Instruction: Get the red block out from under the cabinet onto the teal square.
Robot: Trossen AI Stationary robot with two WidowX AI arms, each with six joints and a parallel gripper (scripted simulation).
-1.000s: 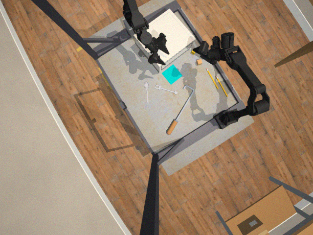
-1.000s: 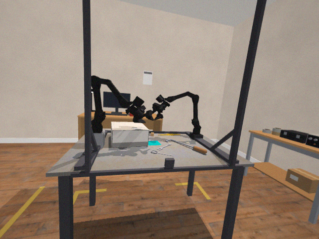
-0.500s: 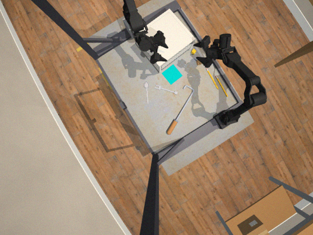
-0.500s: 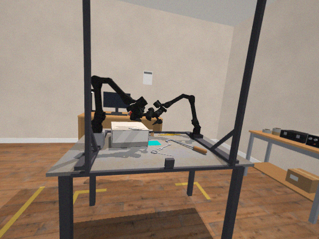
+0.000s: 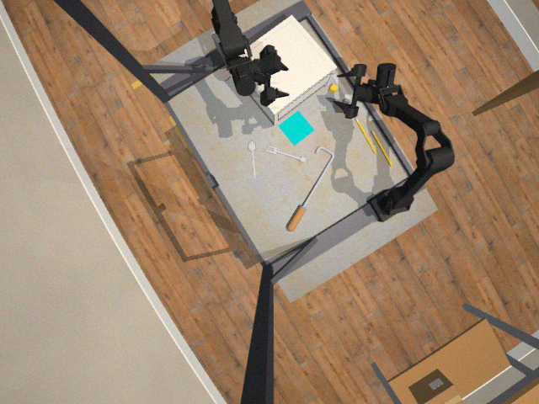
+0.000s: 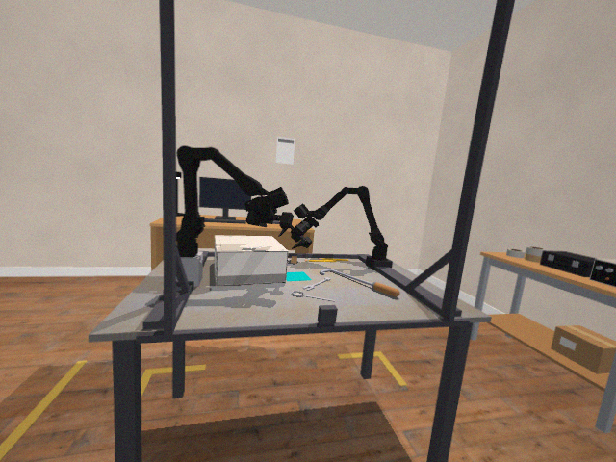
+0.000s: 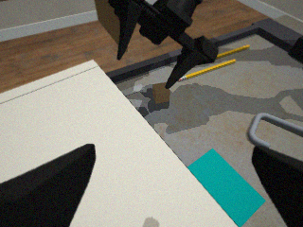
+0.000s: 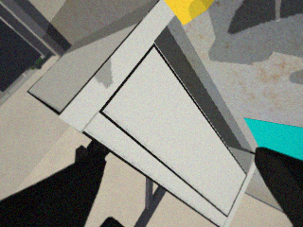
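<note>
Right now the wooden cube is 10 mm ahead of my right hand, 40 mm to the right of it and 120 mm below it. Round my right hand: teal square (190 mm behind, 40 mm to the left, 130 mm below); then white cabinet (90 mm behind, 230 mm to the left, 60 mm below); then yellow cube (40 mm ahead, 50 mm to the left, 120 mm below).
</note>
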